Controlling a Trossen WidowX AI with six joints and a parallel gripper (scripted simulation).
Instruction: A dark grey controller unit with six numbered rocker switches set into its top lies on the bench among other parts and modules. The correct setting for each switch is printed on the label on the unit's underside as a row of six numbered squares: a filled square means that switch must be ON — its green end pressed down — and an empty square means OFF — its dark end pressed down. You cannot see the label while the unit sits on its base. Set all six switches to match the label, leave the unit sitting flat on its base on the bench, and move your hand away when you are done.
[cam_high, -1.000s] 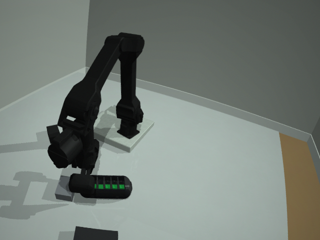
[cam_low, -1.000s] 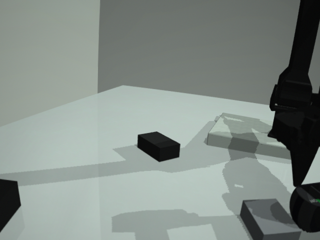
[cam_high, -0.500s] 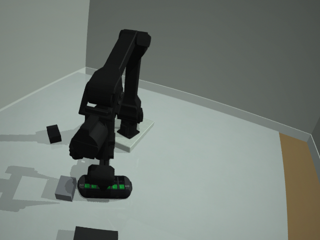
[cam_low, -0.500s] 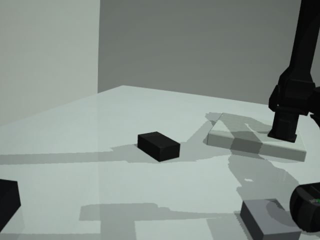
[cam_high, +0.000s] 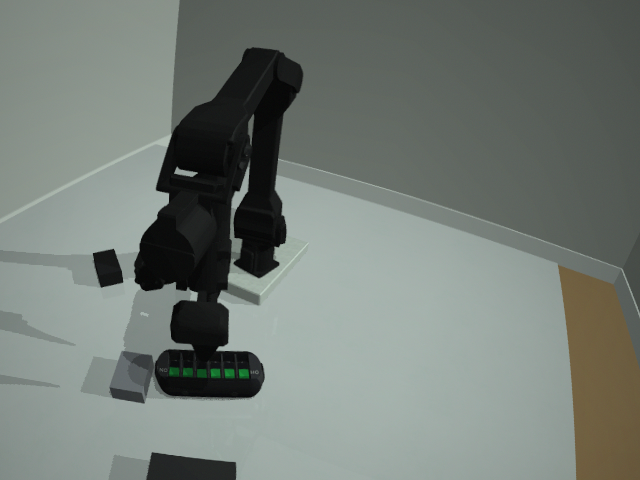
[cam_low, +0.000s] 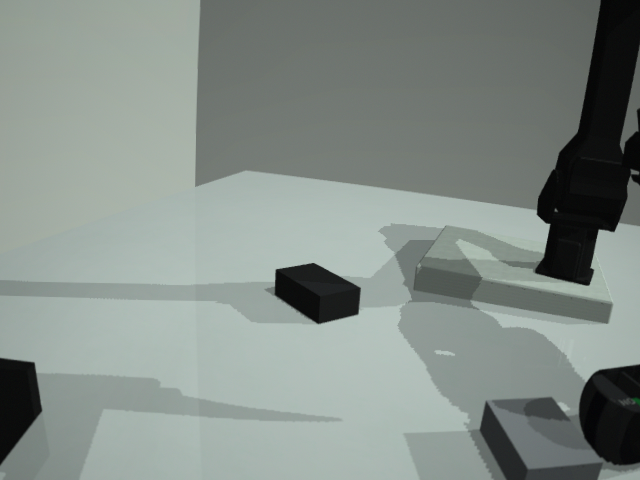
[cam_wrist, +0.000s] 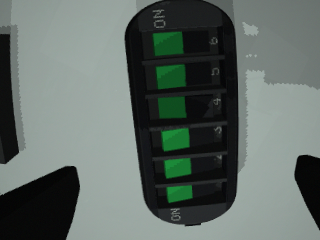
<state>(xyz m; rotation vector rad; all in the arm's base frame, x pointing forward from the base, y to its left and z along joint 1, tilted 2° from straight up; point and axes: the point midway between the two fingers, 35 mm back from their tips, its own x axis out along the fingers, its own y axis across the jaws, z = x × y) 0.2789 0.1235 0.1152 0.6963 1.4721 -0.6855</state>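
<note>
Right now my gripper tip is 70 mm short of the grey block, 90 mm to the left of it and 100 mm above it.
</note>
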